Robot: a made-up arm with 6 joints.
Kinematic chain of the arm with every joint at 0, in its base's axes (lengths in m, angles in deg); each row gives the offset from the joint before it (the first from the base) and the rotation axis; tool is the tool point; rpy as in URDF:
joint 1: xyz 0 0 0.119 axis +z
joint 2: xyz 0 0 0 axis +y
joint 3: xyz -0.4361 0 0.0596 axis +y
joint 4: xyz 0.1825 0 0.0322 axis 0.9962 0 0.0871
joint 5: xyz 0 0 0 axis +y
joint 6: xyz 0.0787 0 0.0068 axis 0.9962 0 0.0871
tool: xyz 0 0 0 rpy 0 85 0
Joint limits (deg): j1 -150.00..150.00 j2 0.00..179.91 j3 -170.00..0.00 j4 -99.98..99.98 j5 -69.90..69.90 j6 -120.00..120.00
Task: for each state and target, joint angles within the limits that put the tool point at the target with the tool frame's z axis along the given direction. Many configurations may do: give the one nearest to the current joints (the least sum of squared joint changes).
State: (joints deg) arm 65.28 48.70 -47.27 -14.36 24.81 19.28
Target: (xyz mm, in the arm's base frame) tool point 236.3 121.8 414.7 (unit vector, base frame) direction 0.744 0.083 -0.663
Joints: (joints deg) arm 33.01 88.65 -49.84 -62.00 22.35 19.29
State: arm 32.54 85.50 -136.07 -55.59 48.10 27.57
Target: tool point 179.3 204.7 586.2 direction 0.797 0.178 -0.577
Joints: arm 58.61 89.32 -103.54 -38.77 69.79 27.57
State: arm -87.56 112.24 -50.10 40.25 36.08 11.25
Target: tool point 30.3 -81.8 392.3 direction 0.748 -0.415 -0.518
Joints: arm -120.45 70.89 -21.57 65.74 69.72 11.25
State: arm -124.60 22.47 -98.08 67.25 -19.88 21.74
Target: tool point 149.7 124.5 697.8 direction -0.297 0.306 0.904
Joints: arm -149.90 42.77 -97.38 48.34 -33.64 21.74
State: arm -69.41 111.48 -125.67 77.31 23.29 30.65
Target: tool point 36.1 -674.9 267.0 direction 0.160 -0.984 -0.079
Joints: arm -87.76 151.74 -141.79 93.11 6.98 30.64
